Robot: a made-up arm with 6 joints.
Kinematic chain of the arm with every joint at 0, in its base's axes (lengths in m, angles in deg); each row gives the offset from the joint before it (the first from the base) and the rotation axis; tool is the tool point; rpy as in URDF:
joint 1: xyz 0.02 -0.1 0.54 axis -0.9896 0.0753 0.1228
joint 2: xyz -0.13 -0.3 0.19 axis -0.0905 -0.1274 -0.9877
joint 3: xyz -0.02 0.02 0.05 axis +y
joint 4: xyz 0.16 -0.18 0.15 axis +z
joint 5: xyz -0.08 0 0.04 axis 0.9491 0.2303 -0.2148
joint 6: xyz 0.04 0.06 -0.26 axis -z
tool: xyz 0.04 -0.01 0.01 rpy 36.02 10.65 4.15
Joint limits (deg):
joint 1: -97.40..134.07
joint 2: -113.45..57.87
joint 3: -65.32..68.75
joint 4: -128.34..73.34
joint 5: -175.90..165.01
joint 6: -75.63..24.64
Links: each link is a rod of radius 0.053 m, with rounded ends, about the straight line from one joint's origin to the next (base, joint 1, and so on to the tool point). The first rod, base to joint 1, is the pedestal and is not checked.
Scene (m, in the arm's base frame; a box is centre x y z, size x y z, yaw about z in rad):
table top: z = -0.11
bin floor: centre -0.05 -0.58 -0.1 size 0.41 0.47 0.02 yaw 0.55
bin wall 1: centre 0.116 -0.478 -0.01 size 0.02 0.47 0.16 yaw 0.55
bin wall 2: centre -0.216 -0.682 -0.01 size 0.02 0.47 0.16 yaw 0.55
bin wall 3: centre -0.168 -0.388 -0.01 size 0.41 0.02 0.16 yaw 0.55
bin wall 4: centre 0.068 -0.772 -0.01 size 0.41 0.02 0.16 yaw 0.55
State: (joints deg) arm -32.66 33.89 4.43 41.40 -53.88 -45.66
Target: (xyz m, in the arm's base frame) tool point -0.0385 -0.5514 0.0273
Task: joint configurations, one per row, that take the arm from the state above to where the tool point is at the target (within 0.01 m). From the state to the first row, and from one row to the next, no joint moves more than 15 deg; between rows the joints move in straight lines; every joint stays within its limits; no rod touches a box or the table.
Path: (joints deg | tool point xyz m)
1: -44.68 31.93 6.75 40.49 -59.09 -45.25 | -0.0595 -0.7040 0.2652
2: -56.71 29.97 9.06 39.59 -64.30 -44.84 | -0.0513 -0.6408 0.1382
3: -68.73 28.02 11.38 38.68 -69.51 -44.42 | -0.0385 -0.5514 0.0273

